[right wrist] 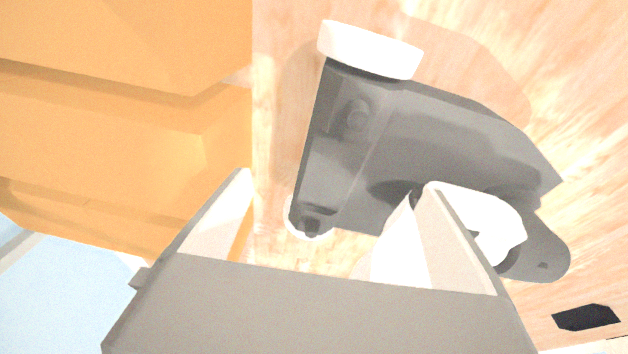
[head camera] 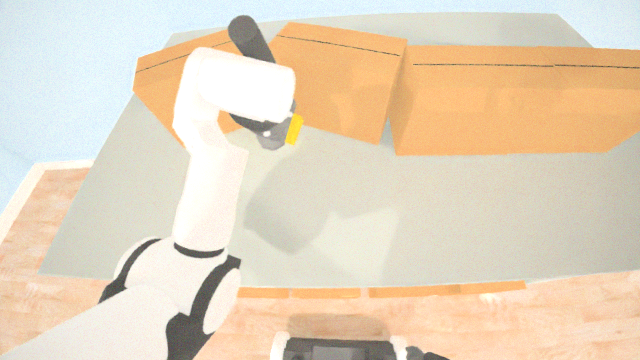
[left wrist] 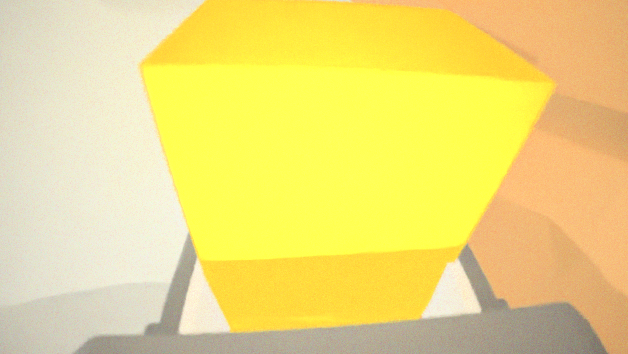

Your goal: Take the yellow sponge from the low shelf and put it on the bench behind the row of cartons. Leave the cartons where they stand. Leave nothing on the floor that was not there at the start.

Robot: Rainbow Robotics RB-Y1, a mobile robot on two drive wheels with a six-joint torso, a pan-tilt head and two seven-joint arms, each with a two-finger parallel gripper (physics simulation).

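Frame: origin at the robot's base, x ahead, y left, z up, level; metres.
Seen in the pictures: right gripper, between the fingertips: (right wrist: pixel 334 189); robot's base, origin of its link: (head camera: pixel 339 355).
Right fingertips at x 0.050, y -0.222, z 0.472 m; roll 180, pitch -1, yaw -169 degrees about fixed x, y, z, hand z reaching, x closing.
Note:
Pixels of each thing's middle, then the offset from my right fingertips to it. Level surfaces: height alone.
- yellow sponge, middle of its body: (left wrist: pixel 324 203) (head camera: pixel 276 123) 0.482 m up, 0.533 m ahead, 0.366 m left
- bench, height of its surface: 0.443 m up
- second carton, middle of its body: (left wrist: pixel 542 335) (head camera: pixel 334 84) 0.533 m up, 0.596 m ahead, 0.234 m left
- left carton, middle of its body: (head camera: pixel 213 88) 0.533 m up, 0.603 m ahead, 0.514 m left
- wooden floor, height of its surface: 0.471 m down
The yellow sponge (head camera: pixel 294 130) (left wrist: pixel 340 165) is held between the fingers of my left gripper (head camera: pixel 290 131) (left wrist: pixel 327 250), above the bench (head camera: pixel 450 215) (left wrist: pixel 75 175). In the head view it is on the near side of the row of cartons, below the second carton (head camera: pixel 345 85). The left carton (head camera: pixel 160 75) is partly hidden by my left arm. More cartons (head camera: pixel 500 110) stand side by side at the right. A strip of bench shows behind the row. My right gripper (right wrist: pixel 334 189) is open, with nothing between its fingers; I cannot make it out in the head view.
Orange boxes (head camera: pixel 410 291) (right wrist: pixel 100 155) show below the bench's front edge. My dark wheeled base (head camera: pixel 345 350) (right wrist: pixel 425 145) stands on the wooden floor (head camera: pixel 575 310) (right wrist: pixel 280 125) in front. My left forearm reaches over the left part of the bench. A dark patch (right wrist: pixel 585 317) shows at lower right in the right wrist view.

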